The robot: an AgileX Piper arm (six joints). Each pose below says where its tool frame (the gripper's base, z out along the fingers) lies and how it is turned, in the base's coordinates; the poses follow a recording.
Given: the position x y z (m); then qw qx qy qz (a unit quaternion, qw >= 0).
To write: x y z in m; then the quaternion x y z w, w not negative. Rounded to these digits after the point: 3 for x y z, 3 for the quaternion.
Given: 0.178, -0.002, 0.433, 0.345, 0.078, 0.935, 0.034
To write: 0.178, -0.002, 0.433, 0.078, 0.935, 0.034, 0.345
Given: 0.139, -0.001, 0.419, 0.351, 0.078, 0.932, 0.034
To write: 0.139, -0.001, 0.419, 0.078, 0.932, 0.034, 0.351
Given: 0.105, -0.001, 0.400, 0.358, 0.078, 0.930, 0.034
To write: 0.105, -0.001, 0.400, 0.078, 0.930, 0.034, 0.358
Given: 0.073, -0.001, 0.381, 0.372, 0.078, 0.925, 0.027
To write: 0.073, -0.001, 0.381, 0.078, 0.925, 0.027, 0.372
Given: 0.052, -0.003, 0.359, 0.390, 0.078, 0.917, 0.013
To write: 0.052, -0.003, 0.359, 0.078, 0.917, 0.013, 0.390
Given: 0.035, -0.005, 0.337, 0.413, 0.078, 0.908, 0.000
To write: 0.035, -0.005, 0.337, 0.078, 0.908, 0.000, 0.413
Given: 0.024, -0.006, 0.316, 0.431, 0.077, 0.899, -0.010
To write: 0.024, -0.006, 0.316, 0.077, 0.899, -0.010, 0.431
